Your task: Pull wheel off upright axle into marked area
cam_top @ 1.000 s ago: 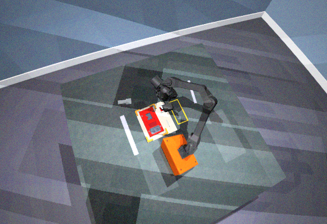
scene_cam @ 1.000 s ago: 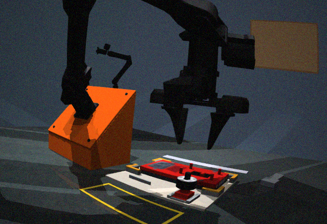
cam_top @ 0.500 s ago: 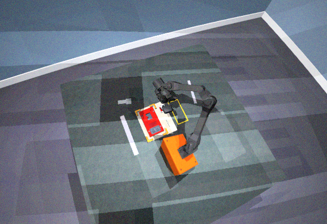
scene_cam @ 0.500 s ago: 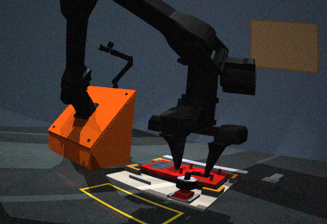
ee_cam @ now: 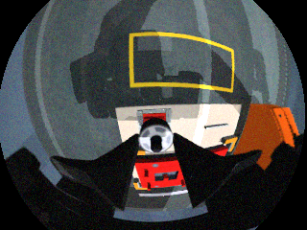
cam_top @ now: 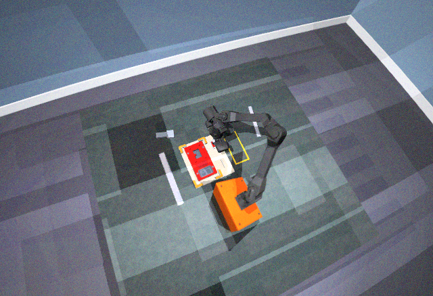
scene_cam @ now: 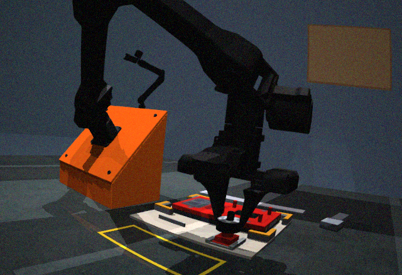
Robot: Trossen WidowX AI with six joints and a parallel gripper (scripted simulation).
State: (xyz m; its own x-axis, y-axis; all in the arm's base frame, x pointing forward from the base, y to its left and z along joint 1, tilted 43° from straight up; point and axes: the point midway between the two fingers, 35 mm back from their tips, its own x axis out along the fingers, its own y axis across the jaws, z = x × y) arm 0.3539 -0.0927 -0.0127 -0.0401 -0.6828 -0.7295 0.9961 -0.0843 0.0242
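Now: gripper tip right at the wheel. From my gripper tip the other things lie so: axle (right at my gripper tip).
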